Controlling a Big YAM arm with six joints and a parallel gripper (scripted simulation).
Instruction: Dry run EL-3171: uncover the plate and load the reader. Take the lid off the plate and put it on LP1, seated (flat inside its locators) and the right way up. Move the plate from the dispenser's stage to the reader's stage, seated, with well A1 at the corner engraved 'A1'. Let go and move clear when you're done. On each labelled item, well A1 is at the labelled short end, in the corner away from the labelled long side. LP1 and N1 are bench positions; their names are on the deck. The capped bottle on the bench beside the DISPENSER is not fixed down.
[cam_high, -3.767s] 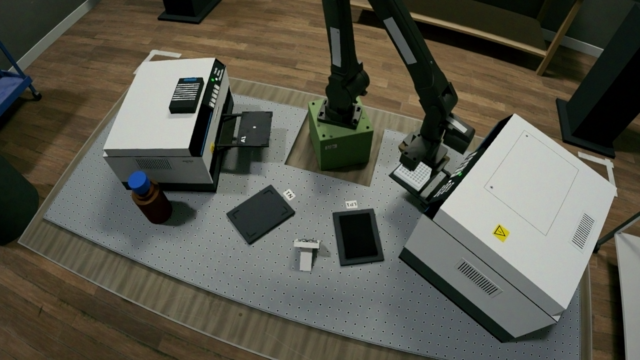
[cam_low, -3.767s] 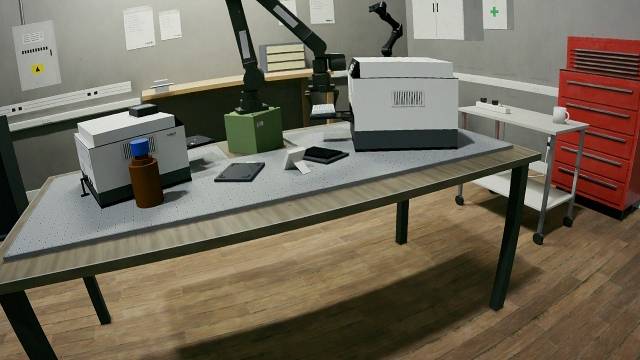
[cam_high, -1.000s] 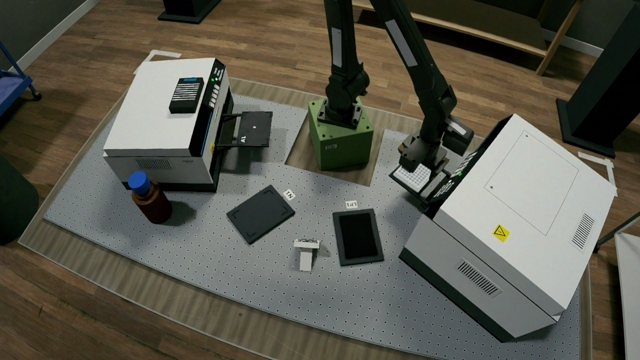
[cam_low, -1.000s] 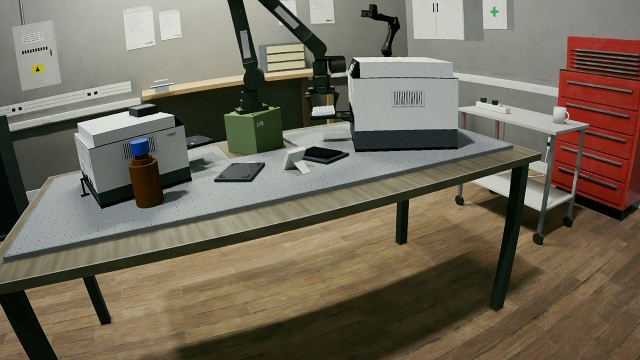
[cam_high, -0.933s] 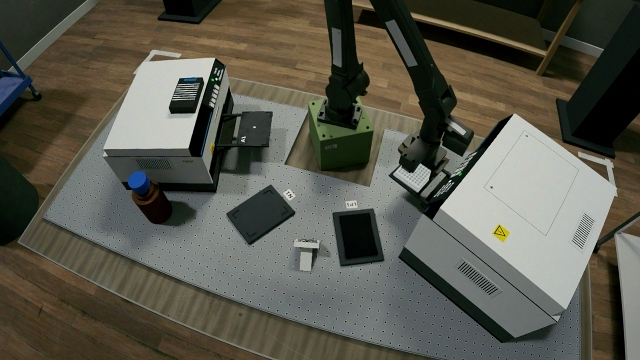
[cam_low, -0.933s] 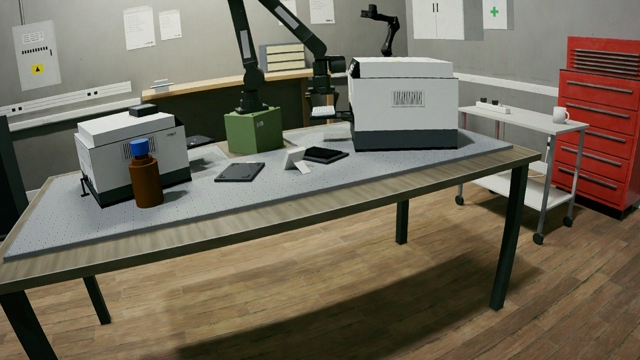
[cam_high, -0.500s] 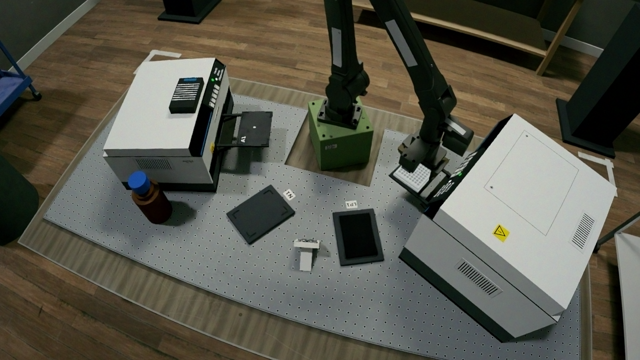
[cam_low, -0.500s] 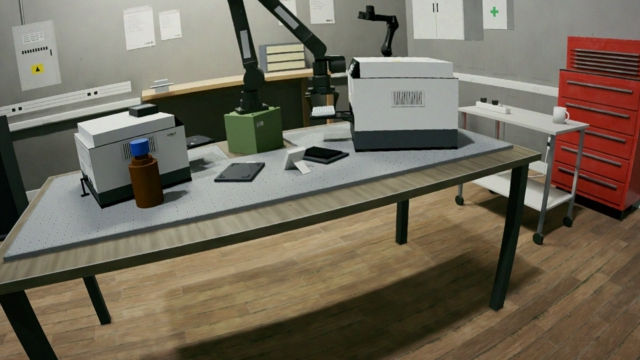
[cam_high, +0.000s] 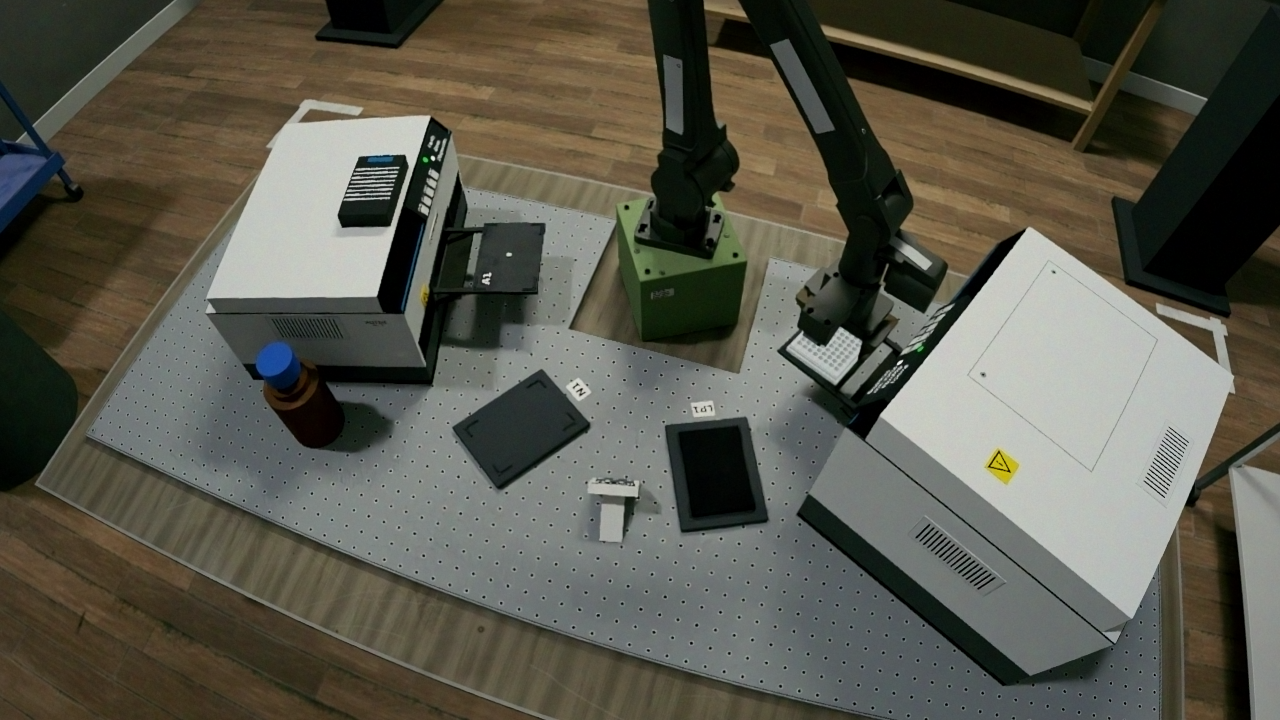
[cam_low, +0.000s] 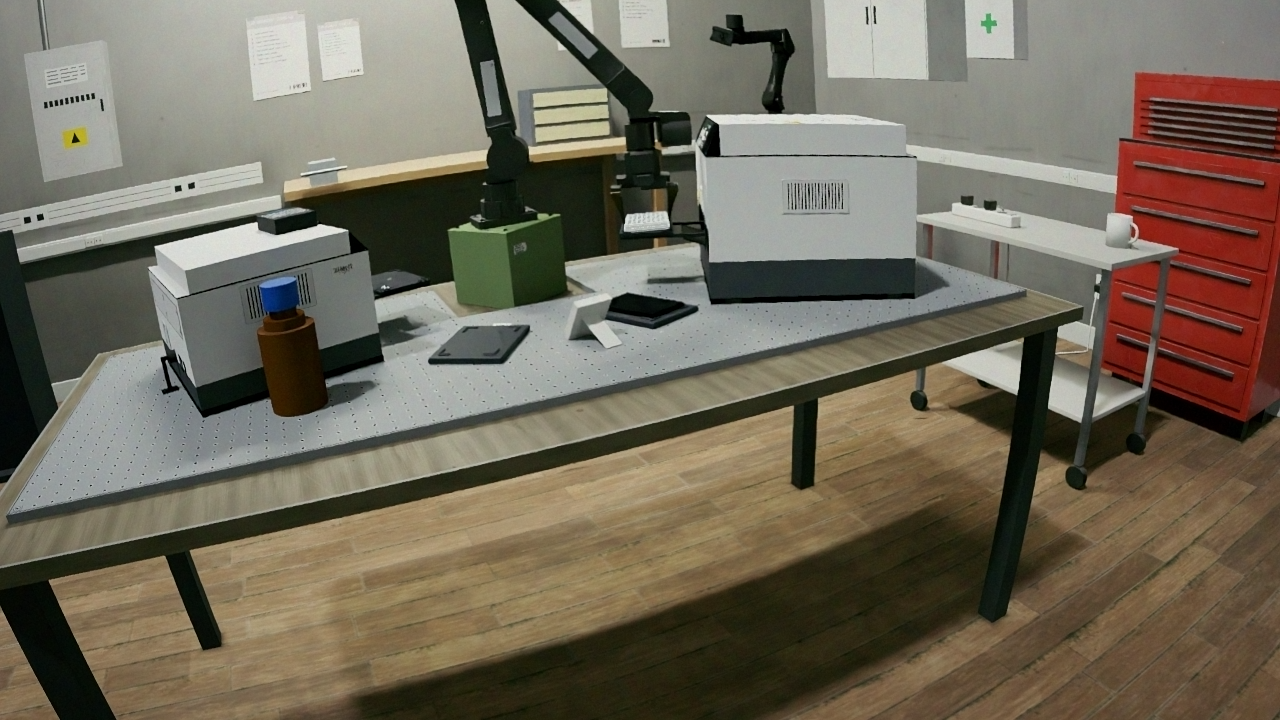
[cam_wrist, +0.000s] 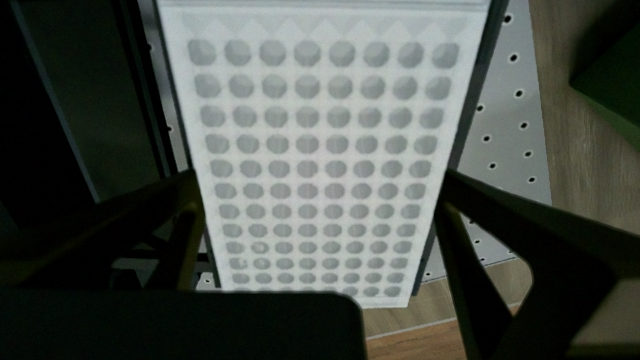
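The well plate is right at my hand. Round my hand: LP1 pad 200 mm ahead, 120 mm to the right, 120 mm below; then dark lid 200 mm ahead, 120 mm to the right, 110 mm below; then N1 nest 210 mm ahead, 400 mm to the right, 120 mm below.
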